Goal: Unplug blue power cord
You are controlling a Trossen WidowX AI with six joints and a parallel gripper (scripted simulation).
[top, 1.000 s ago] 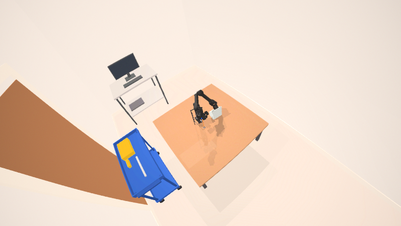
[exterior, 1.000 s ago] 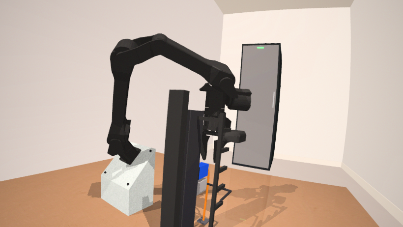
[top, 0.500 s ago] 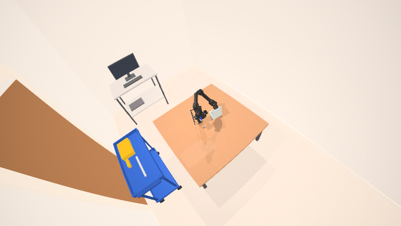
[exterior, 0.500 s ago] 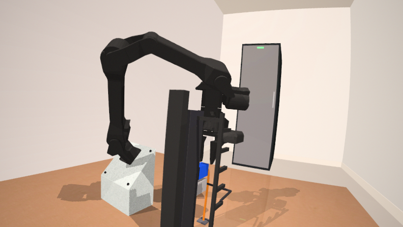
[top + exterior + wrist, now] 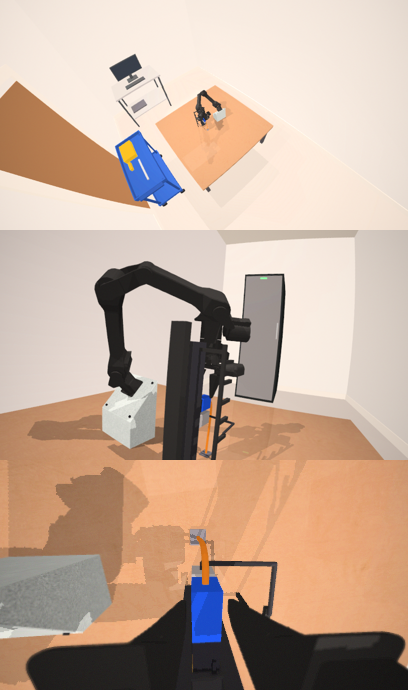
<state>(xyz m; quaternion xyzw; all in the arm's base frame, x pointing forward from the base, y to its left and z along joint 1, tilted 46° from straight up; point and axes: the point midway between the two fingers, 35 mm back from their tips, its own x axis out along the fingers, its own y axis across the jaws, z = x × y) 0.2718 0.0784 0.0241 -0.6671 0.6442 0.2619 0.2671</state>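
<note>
Now: gripper tip 30 mm to the left of the blue plug and 10 mm above it. The rest, counted from my gripper tip: black post 130 mm to the right.
</note>
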